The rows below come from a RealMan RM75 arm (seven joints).
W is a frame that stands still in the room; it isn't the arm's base.
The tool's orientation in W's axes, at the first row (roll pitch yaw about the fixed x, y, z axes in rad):
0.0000 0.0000 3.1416
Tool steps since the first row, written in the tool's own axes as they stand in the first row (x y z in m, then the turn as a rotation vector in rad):
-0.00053 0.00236 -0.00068 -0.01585 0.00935 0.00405
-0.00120 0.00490 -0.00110 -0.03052 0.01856 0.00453
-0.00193 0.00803 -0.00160 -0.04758 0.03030 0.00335
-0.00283 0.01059 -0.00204 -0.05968 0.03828 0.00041
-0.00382 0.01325 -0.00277 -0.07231 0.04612 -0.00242
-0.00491 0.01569 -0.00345 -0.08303 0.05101 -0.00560
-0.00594 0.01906 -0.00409 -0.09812 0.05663 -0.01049
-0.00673 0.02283 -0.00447 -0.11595 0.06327 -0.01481
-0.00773 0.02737 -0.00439 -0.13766 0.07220 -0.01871
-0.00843 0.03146 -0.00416 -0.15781 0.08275 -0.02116
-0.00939 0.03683 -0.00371 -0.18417 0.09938 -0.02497
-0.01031 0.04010 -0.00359 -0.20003 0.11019 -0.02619
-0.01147 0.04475 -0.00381 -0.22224 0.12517 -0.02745
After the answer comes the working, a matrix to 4 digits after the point.
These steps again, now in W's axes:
0.00053 -0.00236 -0.00068 0.01585 -0.00935 0.00405
0.00120 -0.00490 -0.00110 0.03052 -0.01856 0.00453
0.00193 -0.00803 -0.00160 0.04758 -0.03030 0.00335
0.00283 -0.01059 -0.00204 0.05968 -0.03828 0.00041
0.00382 -0.01325 -0.00277 0.07231 -0.04612 -0.00242
0.00491 -0.01569 -0.00345 0.08303 -0.05101 -0.00560
0.00594 -0.01906 -0.00409 0.09812 -0.05663 -0.01049
0.00673 -0.02283 -0.00447 0.11595 -0.06327 -0.01481
0.00773 -0.02737 -0.00439 0.13766 -0.07220 -0.01871
0.00843 -0.03146 -0.00416 0.15781 -0.08275 -0.02116
0.00939 -0.03683 -0.00371 0.18417 -0.09938 -0.02497
0.01031 -0.04010 -0.00359 0.20003 -0.11019 -0.02619
0.01147 -0.04475 -0.00381 0.22224 -0.12517 -0.02745

The tool's axes in the first row as the columns of a matrix, in W's axes (rounded; the answer above uses it unrounded):
-1.0000 0.0000 0.0000
0.0000 -1.0000 0.0000
0.0000 0.0000 1.0000

